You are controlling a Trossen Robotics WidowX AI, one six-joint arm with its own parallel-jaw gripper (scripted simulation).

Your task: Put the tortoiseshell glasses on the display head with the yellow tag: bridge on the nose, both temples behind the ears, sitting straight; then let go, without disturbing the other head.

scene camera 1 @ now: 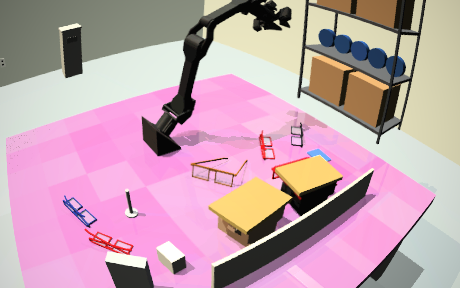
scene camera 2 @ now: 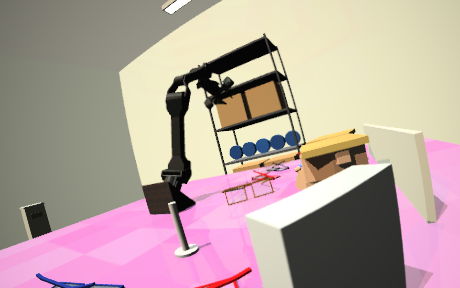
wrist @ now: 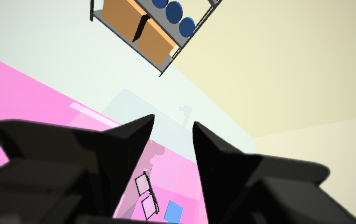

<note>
In view: my gripper (wrist: 174,121), a curved white panel (scene camera 2: 405,149), a dark head (scene camera 1: 313,179) and a tan head (scene camera 1: 249,213).
The tan head is seen too in scene camera 2 (scene camera 2: 320,160).
</note>
